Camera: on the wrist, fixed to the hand. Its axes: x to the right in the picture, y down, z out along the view.
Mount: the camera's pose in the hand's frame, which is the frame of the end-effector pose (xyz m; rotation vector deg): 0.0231 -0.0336 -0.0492 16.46 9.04 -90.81
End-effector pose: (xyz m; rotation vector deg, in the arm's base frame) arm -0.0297 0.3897 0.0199 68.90 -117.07 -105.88
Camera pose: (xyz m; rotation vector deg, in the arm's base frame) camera -0.0012 0.3394 -0.0073 -117.59 37.71 51.80
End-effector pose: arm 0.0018 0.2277 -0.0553 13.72 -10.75 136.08
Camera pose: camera 0.0025 0.2772 -0.0957 11.58 18.98 46.79
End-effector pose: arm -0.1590 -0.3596 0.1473 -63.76 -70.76 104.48
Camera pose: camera -0.1221 -0.3098 0.1630 4.21 -63.01 33.98
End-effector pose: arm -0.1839 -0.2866 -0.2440 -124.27 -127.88 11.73
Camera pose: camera -0.2128 -0.2605 -0.1933 3.88 -157.03 12.87
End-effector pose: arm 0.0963 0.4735 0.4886 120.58 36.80 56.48
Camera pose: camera 0.0660 0.5293 0.4952 58.87 119.69 5.22
